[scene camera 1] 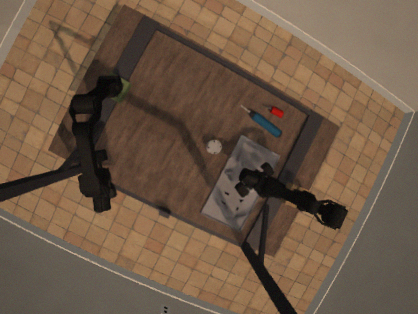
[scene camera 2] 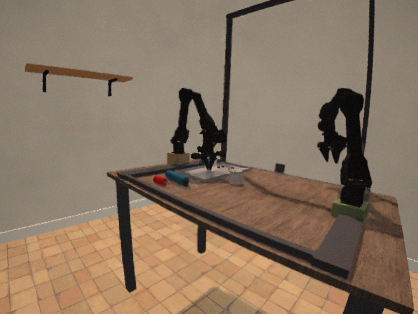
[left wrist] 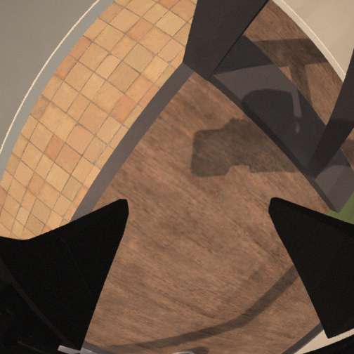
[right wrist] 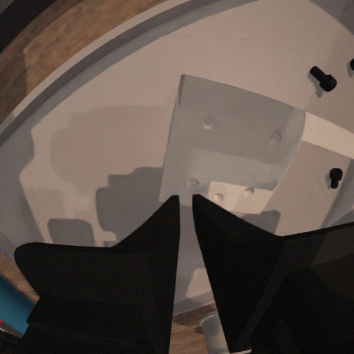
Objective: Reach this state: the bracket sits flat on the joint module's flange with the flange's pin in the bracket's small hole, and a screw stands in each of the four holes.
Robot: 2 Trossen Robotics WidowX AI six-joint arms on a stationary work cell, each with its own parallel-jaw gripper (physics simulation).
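Frame: origin at the left arm's base, x right, y ahead, z up, level; millimetres.
Seen in the pictures: left gripper, fingertip midpoint: (scene camera 2: 331, 162); right gripper, fingertip midpoint: (scene camera 2: 208, 170); left arm's base at its link origin: (scene camera 1: 114, 87) (scene camera 2: 351, 202); right arm's base at its link origin: (scene camera 2: 178, 153).
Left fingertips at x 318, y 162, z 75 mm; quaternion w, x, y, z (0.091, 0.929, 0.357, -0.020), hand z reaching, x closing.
Observation:
Pixels of each thing's middle, then the offset from my left fingertips to it. Level surfaces: height alone.
- white joint module at the middle of its body: (scene camera 1: 213, 146) (scene camera 2: 235, 176) dy +349, dx -314, dz -91 mm
- pale tray at the middle of its body: (scene camera 1: 240, 184) (scene camera 2: 216, 170) dy +556, dx -228, dz -115 mm
- blue screwdriver at the middle of its body: (scene camera 2: 180, 179) (scene camera 1: 261, 120) dy +481, dx -537, dz -103 mm
- red-handled tool at the middle of its body: (scene camera 2: 163, 181) (scene camera 1: 273, 110) dy +509, dx -612, dz -106 mm
- table at its surface level: dz -123 mm
The grey bracket (right wrist: 235, 162) is tilted above the tray, its holed face toward the right wrist camera and its near edge at the fingertips. My right gripper (scene camera 2: 209, 167) (right wrist: 185, 201) is nearly closed, with a thin gap, and seems shut on the bracket; the contact is partly hidden. Black screws (right wrist: 322, 79) (right wrist: 336, 177) (scene camera 1: 237, 201) lie loose in the tray. The white joint module (scene camera 1: 214, 146) (scene camera 2: 235, 177) (right wrist: 215, 334) stands on the table beside the tray, its flange facing up. My left gripper (left wrist: 200, 205) (scene camera 2: 331, 156) is open and empty, high above the table.
The pale tray (scene camera 1: 216, 203) (right wrist: 135, 80) lies under the right gripper. A blue screwdriver (scene camera 1: 266, 125) (scene camera 2: 177, 178) (right wrist: 10, 306) and a red-handled tool (scene camera 1: 276, 112) (scene camera 2: 160, 180) lie near the tray. Dark rails (scene camera 1: 220, 65) edge the table (scene camera 1: 165, 80).

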